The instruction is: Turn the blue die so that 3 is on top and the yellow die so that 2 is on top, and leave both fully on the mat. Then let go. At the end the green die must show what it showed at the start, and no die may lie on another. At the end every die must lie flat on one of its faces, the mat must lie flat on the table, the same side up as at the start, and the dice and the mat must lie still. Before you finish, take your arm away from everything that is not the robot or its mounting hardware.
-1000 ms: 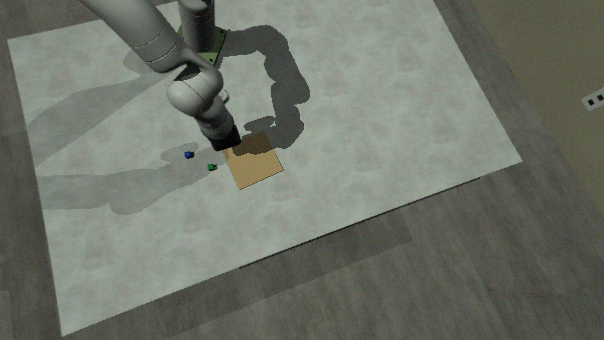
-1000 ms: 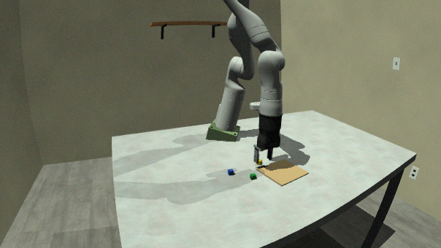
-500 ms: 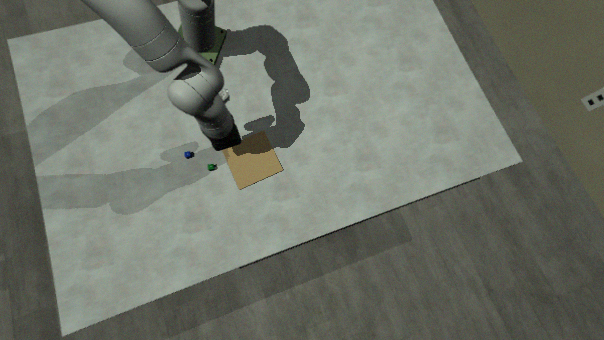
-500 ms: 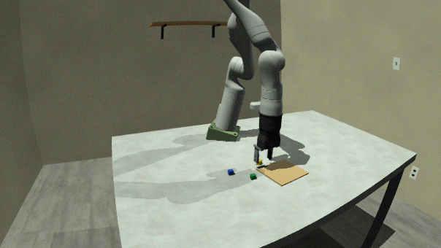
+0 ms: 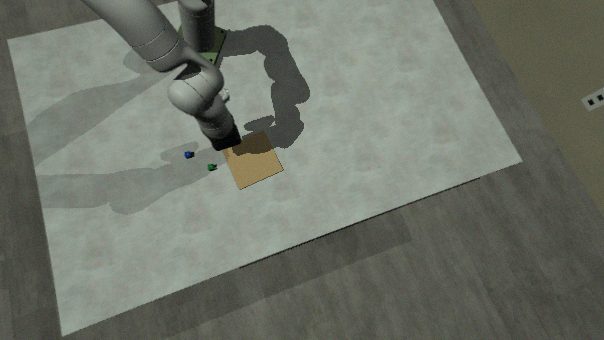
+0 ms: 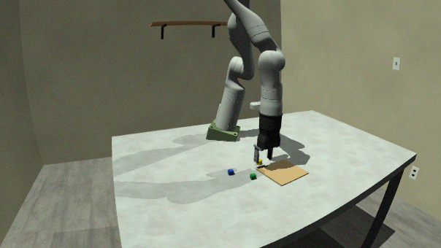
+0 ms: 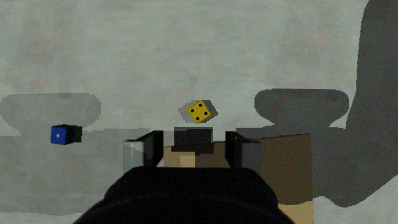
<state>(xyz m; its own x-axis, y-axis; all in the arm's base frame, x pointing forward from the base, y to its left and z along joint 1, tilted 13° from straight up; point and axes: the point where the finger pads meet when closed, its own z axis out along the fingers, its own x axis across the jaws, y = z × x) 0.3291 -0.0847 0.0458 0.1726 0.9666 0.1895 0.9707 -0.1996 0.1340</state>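
My gripper is now 4 cm above the yellow die, 2 cm past it and 1 cm to the right of it. Round my hand: tan mat (8 cm ahead, 4 cm below, 3 cm to the left); then blue die (12 cm to the right, 4 cm below, 2 cm behind); then green die (8 cm to the right, 4 cm below, 4 cm ahead).
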